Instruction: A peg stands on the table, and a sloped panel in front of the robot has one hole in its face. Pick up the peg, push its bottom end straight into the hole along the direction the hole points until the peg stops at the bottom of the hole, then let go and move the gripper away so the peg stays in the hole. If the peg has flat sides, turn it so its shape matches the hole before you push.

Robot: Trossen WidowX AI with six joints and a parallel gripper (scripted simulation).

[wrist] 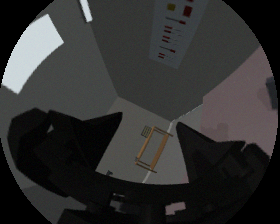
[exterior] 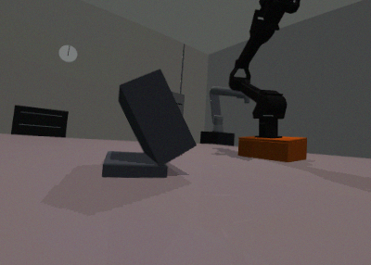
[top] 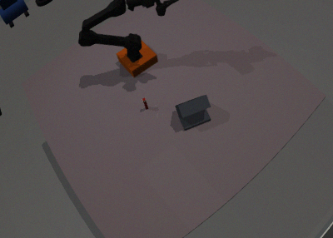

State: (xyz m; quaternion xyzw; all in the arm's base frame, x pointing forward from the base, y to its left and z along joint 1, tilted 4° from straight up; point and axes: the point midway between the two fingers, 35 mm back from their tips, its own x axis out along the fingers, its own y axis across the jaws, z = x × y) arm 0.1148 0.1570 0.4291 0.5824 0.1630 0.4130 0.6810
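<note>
Right now the red peg is 100 mm ahead of my gripper tip, 300 mm to the right of it and 430 mm below it. Also, from my gripper tip: dark grey sloped panel 260 mm ahead, 150 mm to the right, 410 mm below.
</note>
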